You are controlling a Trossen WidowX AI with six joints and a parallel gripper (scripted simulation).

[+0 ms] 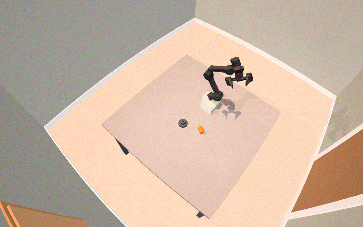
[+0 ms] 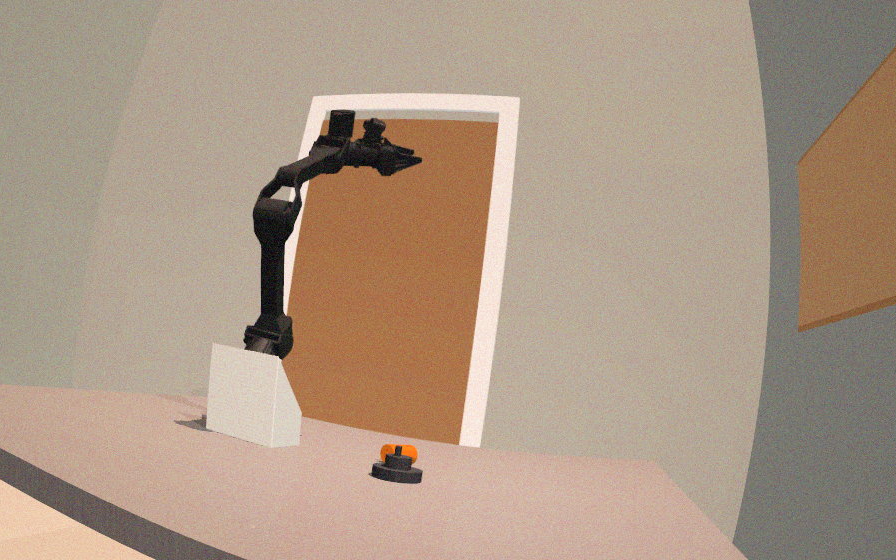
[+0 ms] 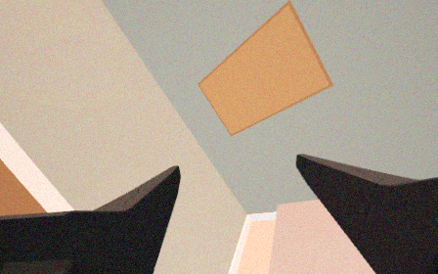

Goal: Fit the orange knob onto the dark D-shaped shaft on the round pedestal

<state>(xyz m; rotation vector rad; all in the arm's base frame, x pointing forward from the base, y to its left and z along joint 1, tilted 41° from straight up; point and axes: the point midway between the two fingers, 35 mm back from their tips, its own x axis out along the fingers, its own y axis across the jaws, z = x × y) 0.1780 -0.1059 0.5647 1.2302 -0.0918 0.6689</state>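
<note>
My gripper tip is now 120 mm short of the orange knob, 140 mm to the left of it and 640 mm above it. From my gripper tip the other things lie so: pedestal 190 mm ahead, 310 mm to the right, 630 mm below.
</note>
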